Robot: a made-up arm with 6 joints.
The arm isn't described. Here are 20 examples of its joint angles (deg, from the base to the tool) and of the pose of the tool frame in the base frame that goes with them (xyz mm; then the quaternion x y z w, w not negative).
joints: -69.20 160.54 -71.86 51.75 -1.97 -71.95
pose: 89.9 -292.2 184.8 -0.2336 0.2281 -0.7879 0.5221
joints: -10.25 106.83 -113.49 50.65 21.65 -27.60
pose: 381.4 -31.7 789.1 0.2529 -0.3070 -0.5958 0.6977
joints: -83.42 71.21 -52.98 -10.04 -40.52 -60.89
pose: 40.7 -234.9 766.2 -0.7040 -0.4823 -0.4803 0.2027
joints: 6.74 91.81 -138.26 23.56 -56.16 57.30
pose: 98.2 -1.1 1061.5 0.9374 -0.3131 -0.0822 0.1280
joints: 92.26 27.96 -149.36 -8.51 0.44 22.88
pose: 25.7 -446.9 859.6 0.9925 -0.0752 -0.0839 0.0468
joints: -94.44 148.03 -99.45 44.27 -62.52 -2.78
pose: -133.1 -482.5 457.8 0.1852 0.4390 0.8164 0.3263
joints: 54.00 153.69 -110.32 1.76 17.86 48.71
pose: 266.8 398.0 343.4 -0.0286 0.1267 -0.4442 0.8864
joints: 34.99 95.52 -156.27 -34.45 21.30 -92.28
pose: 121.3 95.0 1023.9 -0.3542 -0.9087 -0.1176 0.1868
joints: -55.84 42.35 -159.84 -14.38 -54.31 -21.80
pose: -264.3 440.4 833.4 0.0503 0.8316 -0.2429 0.4969
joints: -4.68 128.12 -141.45 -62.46 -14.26 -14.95
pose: 458.7 -2.3 804.5 -0.2653 -0.8360 -0.1612 0.4525
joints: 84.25 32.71 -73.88 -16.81 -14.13 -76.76
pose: -17.6 -28.6 926.9 0.3701 -0.8911 -0.0825 0.2495
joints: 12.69 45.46 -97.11 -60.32 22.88 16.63
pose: -4.4 -38.3 931.8 0.0473 -0.7735 -0.4852 0.4051
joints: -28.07 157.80 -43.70 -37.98 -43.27 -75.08
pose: 220.4 -28.8 194.0 -0.2532 -0.2928 0.0637 0.9198
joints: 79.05 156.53 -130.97 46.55 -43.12 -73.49
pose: 185.7 550.8 547.1 0.2423 -0.5883 -0.1216 0.7618
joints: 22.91 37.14 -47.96 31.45 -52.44 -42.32
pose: 70.4 -21.8 855.7 0.3543 -0.7036 -0.5196 0.3308
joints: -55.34 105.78 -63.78 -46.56 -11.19 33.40
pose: 209.1 -280.3 515.3 -0.1715 -0.2471 -0.7932 0.5294
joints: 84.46 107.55 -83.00 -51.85 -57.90 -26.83
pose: -37.6 426.2 693.9 0.5734 -0.6216 0.3593 0.3946
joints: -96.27 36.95 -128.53 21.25 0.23 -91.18
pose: 29.9 351.8 966.4 0.7265 0.5830 0.1724 0.3202
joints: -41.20 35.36 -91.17 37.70 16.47 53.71
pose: -37.7 96.6 923.4 0.7136 -0.3431 -0.5265 0.3095
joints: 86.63 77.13 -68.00 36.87 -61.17 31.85
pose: 87.2 287.6 830.1 0.7606 0.1742 -0.2862 0.5561
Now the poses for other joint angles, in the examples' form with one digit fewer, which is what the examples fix.
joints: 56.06 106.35 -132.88 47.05 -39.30 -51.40
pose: 223 214 965 0.574 -0.501 -0.425 0.488
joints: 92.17 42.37 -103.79 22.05 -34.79 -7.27
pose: 44 -142 1006 0.940 -0.074 -0.162 0.289
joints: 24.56 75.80 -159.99 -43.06 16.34 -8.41
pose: -57 -42 1044 0.230 -0.856 -0.412 0.211
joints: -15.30 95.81 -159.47 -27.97 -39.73 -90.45
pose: 33 63 1052 0.459 0.791 0.184 0.359
